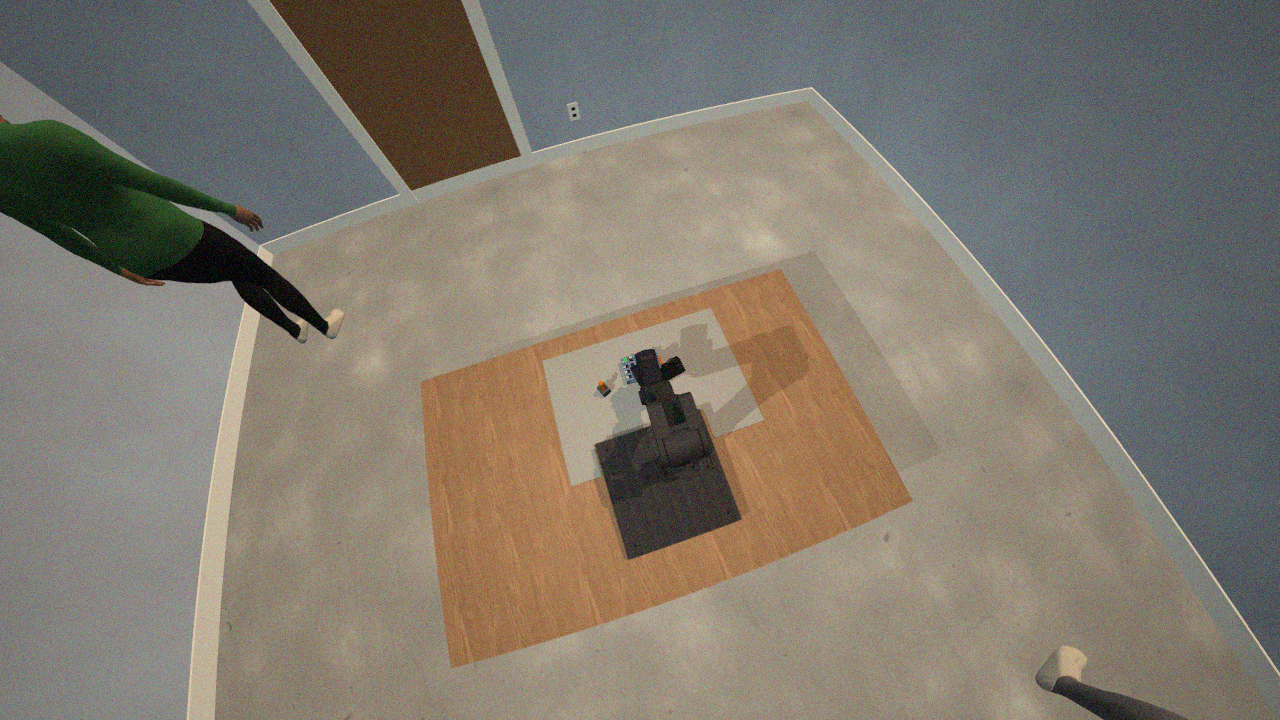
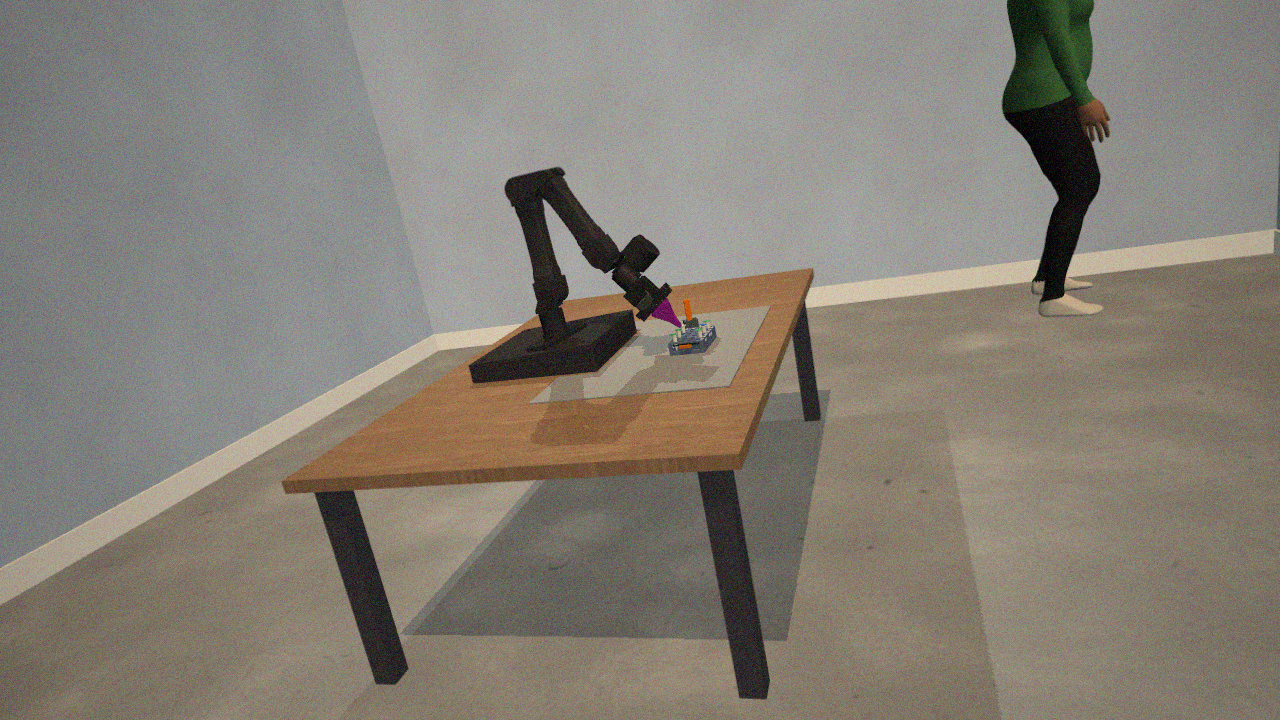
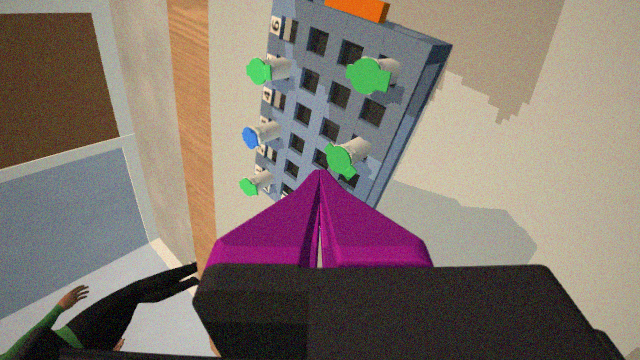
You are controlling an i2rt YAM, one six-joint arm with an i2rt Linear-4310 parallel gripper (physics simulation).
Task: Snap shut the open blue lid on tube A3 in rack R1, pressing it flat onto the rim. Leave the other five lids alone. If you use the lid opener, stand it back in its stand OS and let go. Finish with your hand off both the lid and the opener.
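Where they show: gripper, fingertip midpoint: (image 2: 680, 326) (image 3: 320, 180); arm's base at its link origin: (image 2: 557, 338).
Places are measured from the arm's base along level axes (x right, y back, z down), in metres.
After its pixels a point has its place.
Note:
My gripper (image 2: 682, 325) {x -0.050, y -0.326, z 0.005 m} (image 3: 320, 180) {x -0.050, y -0.326, z 0.005 m} is shut and empty, its magenta fingertips together above the near end of blue rack R1 (image 2: 704, 345) {x -0.023, y -0.390, z 0.049 m} (image 3: 415, 65) {x 0.010, y -0.318, z 0.027 m}. The blue lid (image 3: 250, 137) {x -0.061, y -0.377, z 0.006 m} is on the tube beside the row 3 label, left of the fingertips and apart from them. Whether it lies flat on its rim I cannot tell. Several green lids show, among them one green lid (image 3: 258, 70) {x -0.023, y -0.382, z 0.008 m} by row 5 and another green lid (image 3: 341, 160) {x -0.035, y -0.322, z 0.008 m} near the fingertips. The orange-handled lid opener (image 1: 601, 384) {x -0.186, y -0.285, z -0.027 m} (image 2: 687, 309) {x -0.182, y -0.291, z -0.004 m} stands upright in its dark stand OS (image 1: 605, 391) {x -0.181, y -0.278, z 0.024 m} (image 2: 690, 322) {x -0.174, y -0.297, z 0.029 m}, away from the gripper.
An orange block (image 3: 357, 9) {x 0.017, y -0.356, z 0.033 m} is at the rack's far end. The rack stands on a pale mat (image 1: 572, 438) {x -0.312, y -0.148, z 0.057 m} on the wooden table (image 1: 501, 537) {x -0.561, y 0.122, z 0.059 m} (image 2: 447, 429) {x 0.450, y 0.020, z 0.060 m}. The arm's black base (image 1: 671, 519) {x -0.041, y 0.141, z 0.009 m} (image 2: 546, 358) {x 0.123, y -0.038, z 0.014 m} is behind. A person in green (image 1: 98, 197) (image 2: 1051, 62) stands away from the table.

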